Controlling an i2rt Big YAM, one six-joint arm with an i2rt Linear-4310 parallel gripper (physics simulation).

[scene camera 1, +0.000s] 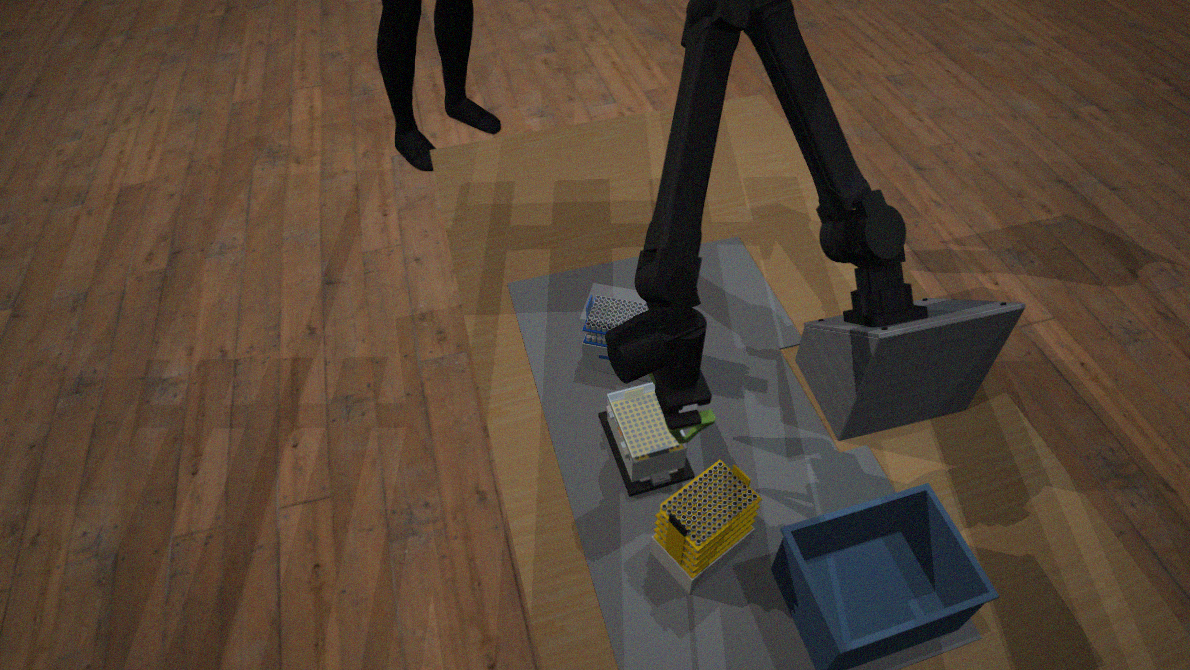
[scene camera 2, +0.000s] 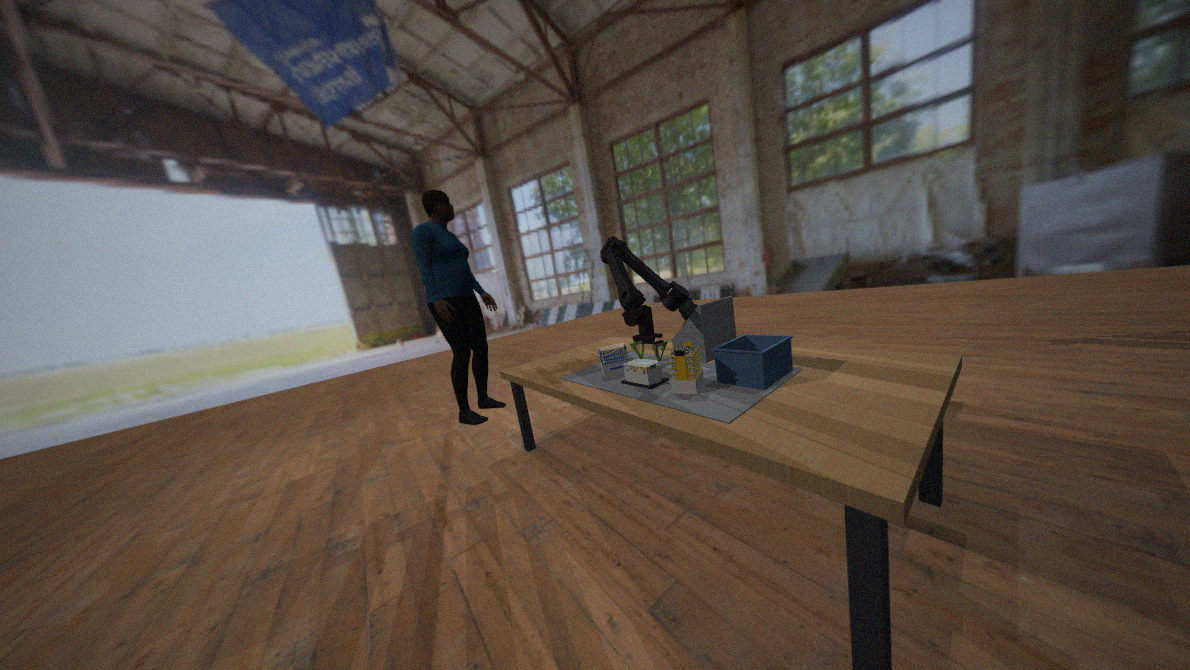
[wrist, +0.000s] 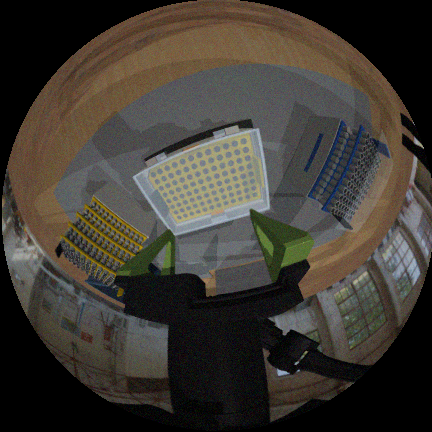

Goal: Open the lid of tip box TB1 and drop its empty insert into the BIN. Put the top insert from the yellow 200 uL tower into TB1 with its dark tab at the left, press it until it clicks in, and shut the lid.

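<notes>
Tip box TB1 (scene camera 1: 645,426) (scene camera 2: 642,372) (wrist: 207,180) sits on a dark base; its clear lid looks shut, and a pale yellow insert with holes shows through it. My gripper (scene camera 2: 650,357) (wrist: 208,223) is open and empty, its green fingertips close to one long side of TB1 and apart from each other; scene camera 1 shows part of the green fingers beside the box. The yellow tower (scene camera 1: 717,517) (scene camera 2: 684,366) (wrist: 102,239) of stacked inserts stands beside TB1; its top insert has a dark tab (scene camera 1: 678,524) at one end. The blue BIN (scene camera 1: 803,595) (scene camera 2: 741,368) stands beyond the tower.
A blue-and-white insert stack (scene camera 1: 612,314) (scene camera 2: 612,358) (wrist: 345,175) stands on the other side of TB1. The grey mat (scene camera 1: 541,320) (wrist: 200,95) lies under these things. The arm's grey mount (scene camera 1: 907,366) (scene camera 2: 709,328) is near the BIN. A person (scene camera 2: 449,266) stands past the table.
</notes>
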